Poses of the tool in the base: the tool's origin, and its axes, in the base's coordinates. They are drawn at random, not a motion.
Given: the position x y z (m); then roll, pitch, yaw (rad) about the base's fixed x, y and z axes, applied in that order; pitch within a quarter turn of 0, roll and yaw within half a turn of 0.
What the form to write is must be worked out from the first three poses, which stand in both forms.
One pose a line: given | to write
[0.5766, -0.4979, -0.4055, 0.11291, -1.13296, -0.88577] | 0.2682, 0.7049, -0.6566, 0.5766; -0.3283, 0.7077, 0.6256, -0.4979; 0.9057, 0.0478, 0.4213, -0.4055; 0, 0, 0, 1
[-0.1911, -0.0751, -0.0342, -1.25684, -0.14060, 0.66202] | 0.7810, -0.0847, -0.6188, -0.1911; 0.6086, 0.3255, 0.7236, -0.0751; 0.1401, -0.9417, 0.3058, -0.0342; 0, 0, 0, 1
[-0.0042, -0.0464, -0.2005, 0.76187, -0.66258, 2.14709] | -0.4296, -0.3753, 0.8213, -0.0042; 0.6611, -0.7503, 0.0029, -0.0464; 0.6152, 0.5442, 0.5704, -0.2005; 0, 0, 0, 1
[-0.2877, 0.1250, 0.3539, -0.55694, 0.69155, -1.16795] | 0.3020, 0.6488, 0.6985, -0.2877; -0.7086, 0.6429, -0.2908, 0.1250; -0.6377, -0.4072, 0.6539, 0.3539; 0, 0, 0, 1
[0.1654, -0.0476, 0.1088, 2.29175, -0.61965, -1.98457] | -0.3273, -0.4290, -0.8419, 0.1654; -0.7454, 0.6648, -0.0490, -0.0476; 0.5808, 0.6115, -0.5374, 0.1088; 0, 0, 0, 1
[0.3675, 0.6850, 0.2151, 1.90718, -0.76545, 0.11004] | 0.7167, -0.6138, 0.3310, 0.3675; 0.0792, -0.3999, -0.9131, 0.6850; 0.6929, 0.6807, -0.2380, 0.2151; 0, 0, 0, 1
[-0.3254, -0.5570, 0.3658, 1.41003, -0.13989, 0.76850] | 0.7119, -0.2102, 0.6700, -0.3254; 0.6883, 0.0194, -0.7252, -0.5570; 0.1394, 0.9775, 0.1585, 0.3658; 0, 0, 0, 1
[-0.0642, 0.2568, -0.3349, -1.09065, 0.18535, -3.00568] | -0.9738, 0.2245, 0.0358, -0.0642; -0.1332, -0.4355, -0.8903, 0.2568; -0.1843, -0.8717, 0.4540, -0.3349; 0, 0, 0, 1
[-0.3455, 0.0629, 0.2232, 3.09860, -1.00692, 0.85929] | 0.3490, 0.7330, 0.5839, -0.3455; 0.4048, -0.6799, 0.6115, 0.0629; 0.8452, 0.0230, -0.5340, 0.2232; 0, 0, 0, 1
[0.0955, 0.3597, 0.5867, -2.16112, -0.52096, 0.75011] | 0.6346, 0.6820, -0.3637, 0.0955; 0.5913, -0.1254, 0.7967, 0.3597; 0.4977, -0.7206, -0.4828, 0.5867; 0, 0, 0, 1
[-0.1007, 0.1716, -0.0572, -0.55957, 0.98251, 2.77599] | -0.5183, 0.1094, -0.8482, -0.1007; 0.1984, -0.9493, -0.2437, 0.1716; -0.8319, -0.2946, 0.4703, -0.0572; 0, 0, 0, 1
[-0.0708, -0.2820, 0.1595, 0.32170, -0.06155, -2.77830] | -0.9330, 0.3553, -0.0578, -0.0708; -0.3547, -0.8799, 0.3163, -0.2820; 0.0615, 0.3156, 0.9469, 0.1595; 0, 0, 0, 1
